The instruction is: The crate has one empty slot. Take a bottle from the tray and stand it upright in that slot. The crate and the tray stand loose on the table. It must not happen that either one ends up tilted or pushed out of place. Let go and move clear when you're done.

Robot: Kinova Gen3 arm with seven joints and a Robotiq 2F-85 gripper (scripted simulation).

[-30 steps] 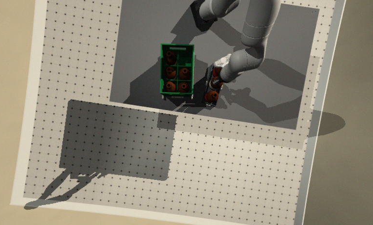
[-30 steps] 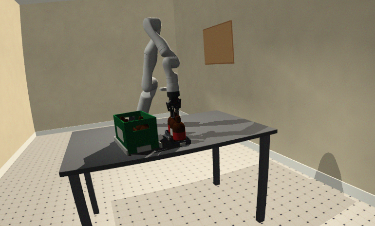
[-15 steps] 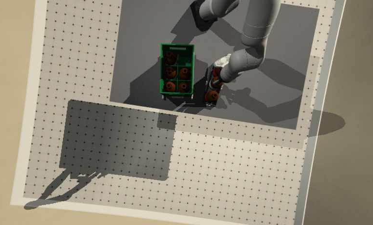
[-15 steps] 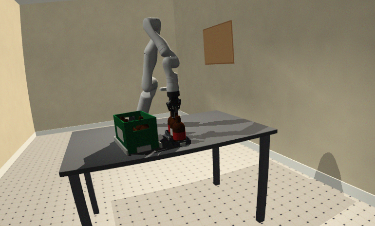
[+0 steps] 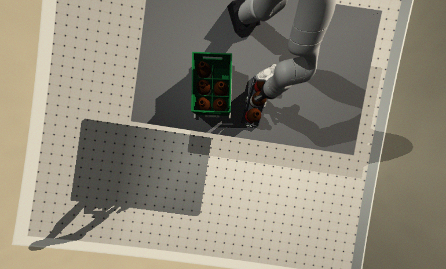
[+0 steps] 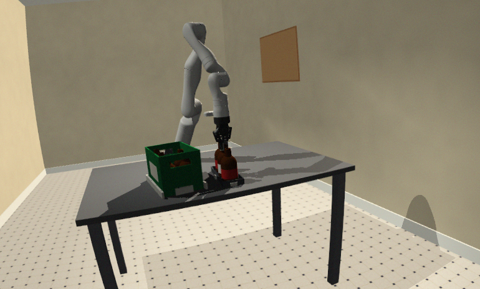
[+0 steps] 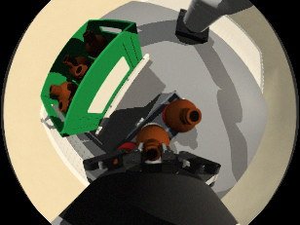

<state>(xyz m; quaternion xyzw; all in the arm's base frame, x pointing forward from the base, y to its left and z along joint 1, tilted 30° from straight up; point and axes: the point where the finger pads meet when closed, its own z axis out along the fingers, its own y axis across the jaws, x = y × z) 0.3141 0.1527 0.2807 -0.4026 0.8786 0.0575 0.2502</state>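
My hand is 14 cm above the dark tray. From my hand the other things lie so: green crate 25 cm to the right, 7 cm below, 5 cm ahead.
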